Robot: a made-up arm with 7 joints. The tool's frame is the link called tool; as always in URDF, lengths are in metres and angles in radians. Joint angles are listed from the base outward.
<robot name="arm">
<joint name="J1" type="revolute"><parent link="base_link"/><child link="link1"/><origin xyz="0.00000 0.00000 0.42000"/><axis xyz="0 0.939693 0.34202"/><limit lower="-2.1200" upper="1.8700"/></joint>
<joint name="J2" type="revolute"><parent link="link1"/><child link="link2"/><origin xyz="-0.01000 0.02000 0.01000"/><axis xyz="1 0 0"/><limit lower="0.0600" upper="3.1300"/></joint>
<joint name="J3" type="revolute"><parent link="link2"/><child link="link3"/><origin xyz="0.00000 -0.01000 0.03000"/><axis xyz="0 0 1"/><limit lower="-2.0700" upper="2.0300"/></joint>
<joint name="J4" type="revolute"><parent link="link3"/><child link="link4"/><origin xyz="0.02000 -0.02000 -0.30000"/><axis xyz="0 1 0"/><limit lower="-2.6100" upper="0.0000"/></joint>
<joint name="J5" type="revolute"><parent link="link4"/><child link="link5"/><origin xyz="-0.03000 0.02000 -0.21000"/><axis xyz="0 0 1"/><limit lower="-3.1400" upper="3.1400"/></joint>
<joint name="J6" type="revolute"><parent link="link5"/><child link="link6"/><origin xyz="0.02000 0.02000 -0.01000"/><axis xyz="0 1 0"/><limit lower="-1.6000" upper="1.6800"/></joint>
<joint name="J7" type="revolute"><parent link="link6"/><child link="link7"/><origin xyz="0.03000 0.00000 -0.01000"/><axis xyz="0 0 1"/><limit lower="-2.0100" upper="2.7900"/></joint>
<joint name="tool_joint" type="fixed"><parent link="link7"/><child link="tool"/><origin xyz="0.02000 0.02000 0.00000" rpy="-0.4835 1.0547 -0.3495"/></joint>
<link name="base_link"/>
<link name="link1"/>
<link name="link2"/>
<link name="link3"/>
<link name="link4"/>
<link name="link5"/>
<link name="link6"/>
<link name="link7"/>
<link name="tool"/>
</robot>
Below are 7 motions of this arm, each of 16 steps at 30 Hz.
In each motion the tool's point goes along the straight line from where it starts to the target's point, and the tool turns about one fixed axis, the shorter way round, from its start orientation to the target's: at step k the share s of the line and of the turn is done. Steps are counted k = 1, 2, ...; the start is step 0. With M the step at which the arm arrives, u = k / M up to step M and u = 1 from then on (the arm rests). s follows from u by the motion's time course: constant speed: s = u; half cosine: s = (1 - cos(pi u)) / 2; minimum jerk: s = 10 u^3 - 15 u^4 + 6 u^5.
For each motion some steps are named. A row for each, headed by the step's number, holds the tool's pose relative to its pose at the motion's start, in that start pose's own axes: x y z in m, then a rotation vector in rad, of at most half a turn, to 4 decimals.
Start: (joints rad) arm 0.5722 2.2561 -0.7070 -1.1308 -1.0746 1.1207 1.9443
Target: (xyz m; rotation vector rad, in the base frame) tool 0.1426 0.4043 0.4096 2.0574 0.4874 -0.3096
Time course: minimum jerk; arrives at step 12
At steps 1, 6, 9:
1: 0.0001 -0.0002 0.0002 0.0009 0.0004 -0.0021
6: 0.0106 -0.0187 0.0195 0.0887 0.0436 -0.2070
9: 0.0190 -0.0335 0.0350 0.1591 0.0781 -0.3711

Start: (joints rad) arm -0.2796 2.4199 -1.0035 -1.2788 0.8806 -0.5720 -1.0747
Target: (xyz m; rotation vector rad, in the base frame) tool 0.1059 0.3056 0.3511 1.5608 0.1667 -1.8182
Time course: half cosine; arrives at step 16
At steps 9, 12, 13, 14, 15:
9: 0.0784 -0.0768 0.1115 0.0072 -0.6044 -0.0983
12: 0.1120 -0.1096 0.1593 0.0103 -0.8633 -0.1405
13: 0.1202 -0.1176 0.1709 0.0111 -0.9262 -0.1507
14: 0.1262 -0.1236 0.1795 0.0117 -0.9729 -0.1583
15: 0.1300 -0.1272 0.1848 0.0120 -1.0017 -0.1630

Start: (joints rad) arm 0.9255 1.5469 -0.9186 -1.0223 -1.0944 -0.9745 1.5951
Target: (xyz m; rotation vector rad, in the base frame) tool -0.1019 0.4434 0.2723 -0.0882 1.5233 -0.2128
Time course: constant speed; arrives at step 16
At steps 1, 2, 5, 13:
1: -0.0054 0.0027 0.0028 0.0040 -0.0338 0.0324
2: -0.0107 0.0054 0.0056 0.0081 -0.0675 0.0648
5: -0.0268 0.0135 0.0139 0.0201 -0.1689 0.1620
13: -0.0698 0.0352 0.0361 0.0524 -0.4391 0.4212

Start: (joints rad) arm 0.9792 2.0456 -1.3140 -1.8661 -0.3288 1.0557 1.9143
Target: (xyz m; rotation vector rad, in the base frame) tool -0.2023 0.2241 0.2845 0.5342 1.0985 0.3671
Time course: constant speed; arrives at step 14
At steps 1, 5, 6, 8, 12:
1: -0.0025 -0.0079 -0.0031 -0.0234 -0.0178 -0.0119
5: -0.0126 -0.0396 -0.0153 -0.1170 -0.0889 -0.0597
6: -0.0151 -0.0475 -0.0184 -0.1404 -0.1067 -0.0716
8: -0.0202 -0.0634 -0.0245 -0.1871 -0.1422 -0.0955
12: -0.0303 -0.0950 -0.0368 -0.2807 -0.2134 -0.1433

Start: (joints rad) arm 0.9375 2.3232 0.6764 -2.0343 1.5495 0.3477 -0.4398
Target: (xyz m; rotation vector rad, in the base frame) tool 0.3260 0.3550 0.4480 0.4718 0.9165 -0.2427
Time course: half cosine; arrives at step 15
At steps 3, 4, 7, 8, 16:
3: -0.0123 0.0052 -0.0199 -0.0608 0.0514 0.0509
4: -0.0213 0.0090 -0.0345 -0.1054 0.0891 0.0882
7: -0.0576 0.0245 -0.0934 -0.2852 0.2411 0.2388
8: -0.0710 0.0302 -0.1152 -0.3518 0.2974 0.2946
16: -0.1286 0.0547 -0.2086 -0.6370 0.5386 0.5334

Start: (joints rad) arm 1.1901 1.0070 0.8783 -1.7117 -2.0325 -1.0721 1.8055
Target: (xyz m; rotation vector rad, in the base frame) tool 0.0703 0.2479 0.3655 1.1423 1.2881 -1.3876
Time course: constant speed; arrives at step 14
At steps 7, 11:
7: -0.0035 0.0001 0.0733 0.4431 0.0825 -0.2130
11: -0.0055 0.0002 0.1151 0.6963 0.1297 -0.3347

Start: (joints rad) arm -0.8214 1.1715 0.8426 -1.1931 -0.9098 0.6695 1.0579
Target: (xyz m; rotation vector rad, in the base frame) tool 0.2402 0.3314 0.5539 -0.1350 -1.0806 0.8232
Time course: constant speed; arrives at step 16
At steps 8, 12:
8: -0.0309 -0.0192 -0.0222 -0.1782 0.1841 -0.0864
12: -0.0464 -0.0288 -0.0334 -0.2673 0.2761 -0.1295

